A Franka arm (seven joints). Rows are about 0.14 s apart.
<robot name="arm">
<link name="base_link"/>
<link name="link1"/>
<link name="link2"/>
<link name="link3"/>
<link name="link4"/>
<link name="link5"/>
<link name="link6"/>
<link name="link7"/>
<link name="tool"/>
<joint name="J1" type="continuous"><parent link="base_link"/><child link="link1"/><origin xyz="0 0 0.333" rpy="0 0 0"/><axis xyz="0 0 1"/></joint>
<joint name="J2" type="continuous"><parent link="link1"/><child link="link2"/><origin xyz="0 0 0" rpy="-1.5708 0 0"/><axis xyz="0 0 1"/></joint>
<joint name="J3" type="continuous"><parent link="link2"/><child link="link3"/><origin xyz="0 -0.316 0" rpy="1.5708 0 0"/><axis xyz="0 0 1"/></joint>
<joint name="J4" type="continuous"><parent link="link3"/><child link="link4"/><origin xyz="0.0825 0 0" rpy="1.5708 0 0"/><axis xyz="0 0 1"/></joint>
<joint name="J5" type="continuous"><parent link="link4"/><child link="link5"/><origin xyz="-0.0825 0.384 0" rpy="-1.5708 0 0"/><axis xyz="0 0 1"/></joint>
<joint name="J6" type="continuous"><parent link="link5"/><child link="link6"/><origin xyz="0 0 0" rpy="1.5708 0 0"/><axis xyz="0 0 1"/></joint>
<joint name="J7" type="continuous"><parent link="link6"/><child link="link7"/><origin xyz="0.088 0 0" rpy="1.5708 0 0"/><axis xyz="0 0 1"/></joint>
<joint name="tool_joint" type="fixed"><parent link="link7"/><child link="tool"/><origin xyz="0 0 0.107" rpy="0 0 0"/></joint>
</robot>
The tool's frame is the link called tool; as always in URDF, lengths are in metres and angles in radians. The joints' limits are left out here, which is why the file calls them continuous.
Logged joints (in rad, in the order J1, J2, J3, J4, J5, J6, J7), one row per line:
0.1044 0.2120 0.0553 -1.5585 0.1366 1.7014 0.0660
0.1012 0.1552 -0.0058 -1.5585 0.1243 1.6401 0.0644
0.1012 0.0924 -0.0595 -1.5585 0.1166 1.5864 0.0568
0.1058 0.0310 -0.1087 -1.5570 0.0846 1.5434 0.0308
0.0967 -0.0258 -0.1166 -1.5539 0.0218 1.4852 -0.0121
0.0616 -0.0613 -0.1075 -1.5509 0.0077 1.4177 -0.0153
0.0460 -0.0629 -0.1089 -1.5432 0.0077 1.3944 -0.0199
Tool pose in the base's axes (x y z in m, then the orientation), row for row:
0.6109 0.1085 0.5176 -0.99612 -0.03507 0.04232 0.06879
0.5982 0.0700 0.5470 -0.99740 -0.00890 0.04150 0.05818
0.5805 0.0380 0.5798 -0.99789 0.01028 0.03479 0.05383
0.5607 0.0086 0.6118 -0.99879 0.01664 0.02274 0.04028
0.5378 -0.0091 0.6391 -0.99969 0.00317 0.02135 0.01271
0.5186 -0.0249 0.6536 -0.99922 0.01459 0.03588 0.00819
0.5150 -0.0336 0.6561 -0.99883 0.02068 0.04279 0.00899
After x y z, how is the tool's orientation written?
As a quaternion, x y z w.
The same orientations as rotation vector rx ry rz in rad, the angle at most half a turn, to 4 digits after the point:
-2.9993 -0.1056 0.1274
-3.0224 -0.0270 0.1258
-3.0319 0.0312 0.1057
-3.0598 0.0510 0.0697
-3.1154 0.0099 0.0665
-3.1229 0.0456 0.1121
-3.1201 0.0646 0.1337

